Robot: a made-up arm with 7 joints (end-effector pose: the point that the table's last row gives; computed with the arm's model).
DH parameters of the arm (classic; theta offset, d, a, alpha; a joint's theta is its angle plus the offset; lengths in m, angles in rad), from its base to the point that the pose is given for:
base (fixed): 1.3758 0 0.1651 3.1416
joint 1: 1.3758 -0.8 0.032 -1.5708
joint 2: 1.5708 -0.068 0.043 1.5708
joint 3: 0 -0.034 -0.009 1.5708
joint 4: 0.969 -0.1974 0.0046 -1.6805
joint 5: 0 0.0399 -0.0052 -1.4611
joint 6: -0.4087 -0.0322 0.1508 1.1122
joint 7: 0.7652 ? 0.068 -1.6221
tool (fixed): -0.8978 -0.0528 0 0
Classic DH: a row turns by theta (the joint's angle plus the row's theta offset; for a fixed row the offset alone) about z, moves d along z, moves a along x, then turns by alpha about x.
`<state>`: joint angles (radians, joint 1 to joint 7).
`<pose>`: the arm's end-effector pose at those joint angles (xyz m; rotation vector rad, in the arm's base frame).
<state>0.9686 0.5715 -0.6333 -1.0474 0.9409 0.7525 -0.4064</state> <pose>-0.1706 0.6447 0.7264 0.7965 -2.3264 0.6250</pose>
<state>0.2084 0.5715 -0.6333 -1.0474 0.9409 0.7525 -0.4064</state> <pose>-0.4475 0.3721 0.7264 1.6957 -1.9730 0.9246</pose>
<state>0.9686 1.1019 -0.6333 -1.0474 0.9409 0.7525 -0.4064</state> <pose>-0.1072 0.5523 0.4610 0.5249 -2.3156 1.2724</pose>
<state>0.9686 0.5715 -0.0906 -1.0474 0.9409 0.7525 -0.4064</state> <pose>-0.2536 0.5828 0.7202 1.2471 -2.6929 0.6499</pose>
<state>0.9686 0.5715 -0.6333 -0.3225 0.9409 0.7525 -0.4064</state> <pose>0.0061 0.6603 1.0327 0.6164 -2.4587 -0.3083</pose>
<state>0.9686 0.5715 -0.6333 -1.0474 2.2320 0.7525 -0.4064</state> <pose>-0.4179 0.5445 0.7777 -1.5014 2.0398 -0.5693</pose>
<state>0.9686 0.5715 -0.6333 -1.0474 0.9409 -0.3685 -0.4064</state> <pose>-0.2410 0.5801 1.2256 1.3107 -1.6515 -0.4623</pose>
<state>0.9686 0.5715 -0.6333 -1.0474 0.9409 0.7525 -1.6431</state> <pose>-0.0716 0.6326 0.7239 -0.0032 -1.6147 -0.1962</pose>
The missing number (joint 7, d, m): -0.4808
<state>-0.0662 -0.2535 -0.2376 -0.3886 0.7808 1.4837 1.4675</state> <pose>-0.2936 0.3793 0.9176 -1.4904 1.4377 -0.2371</pose>
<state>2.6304 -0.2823 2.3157 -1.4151 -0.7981 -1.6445 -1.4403</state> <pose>-0.3764 0.0903 0.8237 2.4049 -1.7756 -0.4785</pose>
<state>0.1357 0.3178 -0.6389 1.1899 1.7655 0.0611 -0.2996</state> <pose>0.1316 -0.1192 1.3922 0.7165 -1.8382 -2.4190</pose>
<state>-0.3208 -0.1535 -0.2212 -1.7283 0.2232 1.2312 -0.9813</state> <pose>-0.2517 0.1947 0.5261 1.3971 -1.8083 1.3029</pose>
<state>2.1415 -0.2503 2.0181 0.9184 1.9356 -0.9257 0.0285</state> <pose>0.4982 -0.0095 0.2413 -1.2609 -1.1514 -0.4007</pose>
